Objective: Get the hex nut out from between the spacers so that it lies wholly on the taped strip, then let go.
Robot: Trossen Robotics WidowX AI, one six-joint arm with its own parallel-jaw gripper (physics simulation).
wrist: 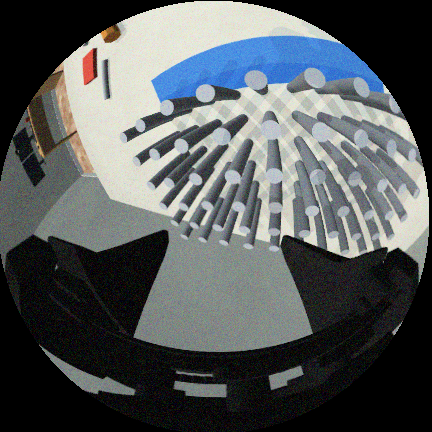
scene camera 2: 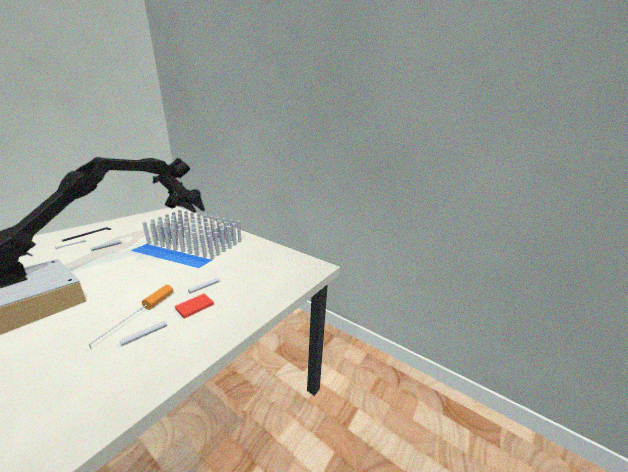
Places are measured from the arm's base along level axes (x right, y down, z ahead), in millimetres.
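Pixels of known places: gripper, fingertip midpoint: (wrist: 227,239) (scene camera 2: 199,211); arm's base at its link origin: (scene camera 2: 7,280).
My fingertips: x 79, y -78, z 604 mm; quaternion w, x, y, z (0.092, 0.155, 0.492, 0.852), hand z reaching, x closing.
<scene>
Ahead of a thing's pixels: the offset from my fingertips to its top centre. "pt": to the spot under its first point. Level surfaces: height alone.
The spacers (scene camera 2: 190,236) (wrist: 271,130) are many upright grey rods in a dense cluster near the table's far corner. The blue taped strip @[pt dz -156, dx -24, dy +169 mm] (scene camera 2: 170,255) (wrist: 225,62) lies flat along one side of the cluster, with rod shadows on part of it. The hex nut cannot be made out in either view; the rods hide much of the table between them. My gripper (scene camera 2: 198,209) (wrist: 227,239) is open and empty. It hangs above the far part of the cluster in the scene view, tilted downward. In the wrist view its fingers are wide apart, with grey wall showing between them.
On the table @[dy +170 mm] (scene camera 2: 253,263) lie an orange-handled screwdriver @[dz -452, dx +262, dy +133 mm] (scene camera 2: 158,296) (wrist: 111,33), a red block @[dz -326, dx +362, dy +158 mm] (scene camera 2: 194,305) (wrist: 89,66) and a loose rod @[dz -235, dx +297, dy +153 mm] (scene camera 2: 204,285) (wrist: 106,79). Another rod @[dz -478, dx +353, dy +153 mm] (scene camera 2: 143,333) lies nearer the front edge. A black hex key @[dz -246, dx -535, dy +161 mm] (scene camera 2: 86,234) lies at the left. A wood-sided block (scene camera 2: 45,307) stands by the arm's base.
</scene>
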